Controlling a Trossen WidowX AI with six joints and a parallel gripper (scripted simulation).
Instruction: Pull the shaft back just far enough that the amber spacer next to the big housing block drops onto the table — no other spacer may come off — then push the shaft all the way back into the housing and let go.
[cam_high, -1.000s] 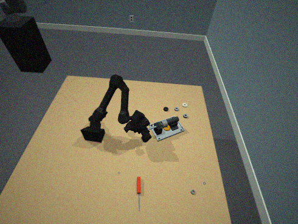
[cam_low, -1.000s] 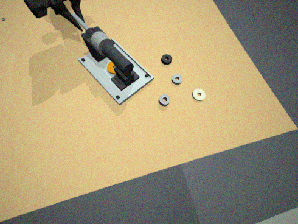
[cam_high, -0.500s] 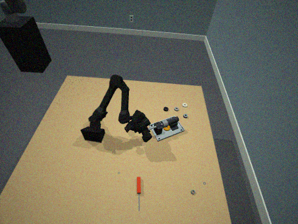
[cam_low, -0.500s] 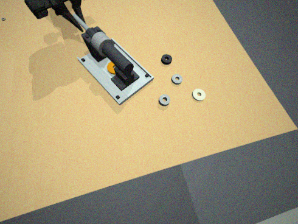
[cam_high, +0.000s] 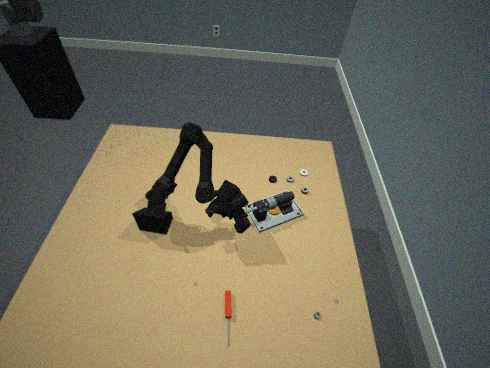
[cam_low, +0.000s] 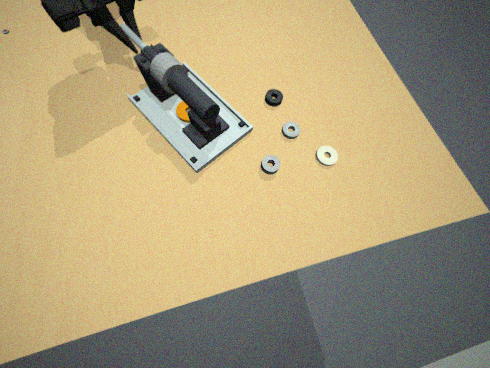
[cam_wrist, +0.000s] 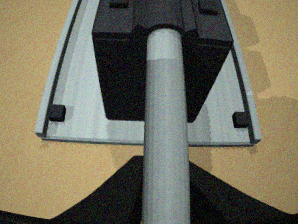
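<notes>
The grey shaft is 40 mm ahead of my gripper tip, 30 mm above it and 20 mm to the left of it. Also, from my gripper tip: amber spacer (130 mm ahead, 60 mm to the left, 40 mm below).
</notes>
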